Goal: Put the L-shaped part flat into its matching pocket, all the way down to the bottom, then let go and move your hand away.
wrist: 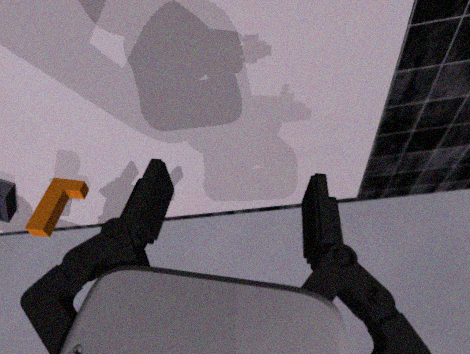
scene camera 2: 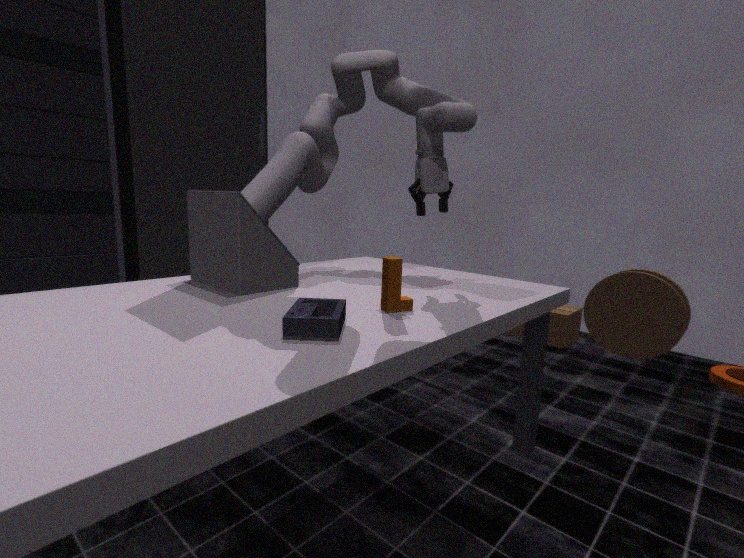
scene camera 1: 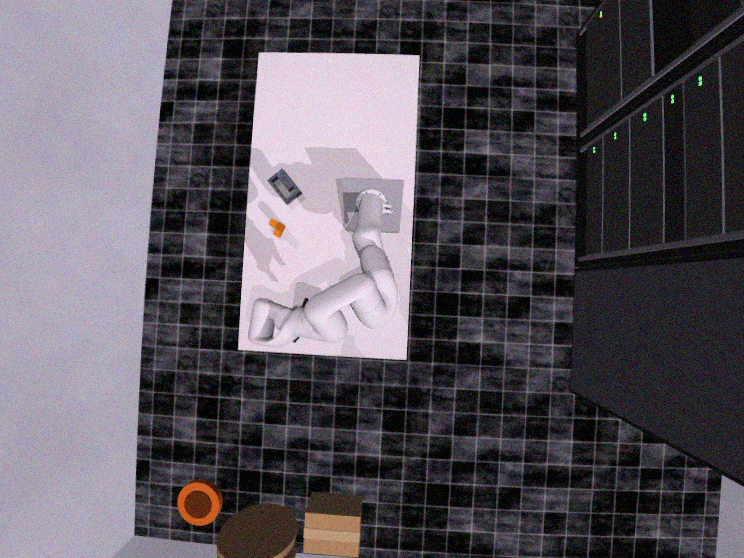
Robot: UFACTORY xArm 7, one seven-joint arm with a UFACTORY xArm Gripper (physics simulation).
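Places are measured from the arm's base along level axes (x ahead, y left, z up), in centimetres.
Where they show: gripper, fingertip midpoint: (wrist: pixel 236 180) (scene camera 2: pixel 432 214); arm's base, origin of the base link: (scene camera 2: pixel 240 221) (scene camera 1: pixel 371 202).
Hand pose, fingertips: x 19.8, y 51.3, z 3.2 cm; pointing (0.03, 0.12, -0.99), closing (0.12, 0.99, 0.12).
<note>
Things, the pixels of their centre, and the offset from my fingertips. Level surfaces: height alone.
- orange L-shaped part, body centre: (scene camera 2: pixel 397 284) (wrist: pixel 59 207) (scene camera 1: pixel 276 228) dy -37.2, dx +22.2, dz -13.6 cm
- dark grey pocket block, body centre: (scene camera 2: pixel 317 317) (scene camera 1: pixel 284 186) dy -57.7, dx +22.4, dz -17.2 cm
- white table, its level: dz -19.1 cm
The orange L-shaped part (scene camera 1: pixel 277 227) (scene camera 2: pixel 391 284) (wrist: pixel 49 205) stands upright on the white table, its long arm up and its short foot on the table top. The dark grey pocket block (scene camera 1: pixel 284 186) (scene camera 2: pixel 313 320) (wrist: pixel 6 201) lies on the table beside the part, a gap between them. Its pocket opening faces up and looks empty; in the wrist view the block is cut off at the left edge. My gripper (scene camera 2: pixel 432 207) (wrist: pixel 236 180) is open and empty, high above the table and away from the part. In scene camera 1 the fingers are hard to make out.
The white table (scene camera 1: pixel 336 96) (scene camera 2: pixel 150 384) bears the arm's grey wedge-shaped base (scene camera 1: pixel 390 222) (scene camera 2: pixel 213 240). Arm shadows fall across the table top. On the floor beyond the table are an orange ring-shaped object (scene camera 1: pixel 182 503), a brown round object (scene camera 1: pixel 257 531) and a wooden box (scene camera 1: pixel 332 533).
</note>
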